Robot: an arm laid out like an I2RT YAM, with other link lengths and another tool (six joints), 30 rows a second.
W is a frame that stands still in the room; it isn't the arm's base.
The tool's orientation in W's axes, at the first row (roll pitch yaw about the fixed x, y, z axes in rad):
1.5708, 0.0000, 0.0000
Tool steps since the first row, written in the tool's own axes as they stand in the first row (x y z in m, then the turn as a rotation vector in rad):
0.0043, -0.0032, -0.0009, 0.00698, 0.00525, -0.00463
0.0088, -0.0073, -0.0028, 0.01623, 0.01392, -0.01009
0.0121, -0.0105, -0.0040, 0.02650, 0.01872, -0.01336
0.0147, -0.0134, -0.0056, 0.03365, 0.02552, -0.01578
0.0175, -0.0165, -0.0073, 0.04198, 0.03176, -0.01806
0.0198, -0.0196, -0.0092, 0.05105, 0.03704, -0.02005
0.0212, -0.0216, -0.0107, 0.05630, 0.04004, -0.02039
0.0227, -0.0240, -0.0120, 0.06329, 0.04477, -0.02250
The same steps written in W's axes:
0.0043, 0.0009, -0.0032, 0.00698, 0.00463, 0.00525
0.0088, 0.0028, -0.0073, 0.01623, 0.01009, 0.01392
0.0121, 0.0040, -0.0105, 0.02650, 0.01336, 0.01872
0.0147, 0.0056, -0.0134, 0.03365, 0.01578, 0.02552
0.0175, 0.0073, -0.0165, 0.04198, 0.01806, 0.03176
0.0198, 0.0092, -0.0196, 0.05105, 0.02005, 0.03704
0.0212, 0.0107, -0.0216, 0.05630, 0.02039, 0.04004
0.0227, 0.0120, -0.0240, 0.06329, 0.02250, 0.04477

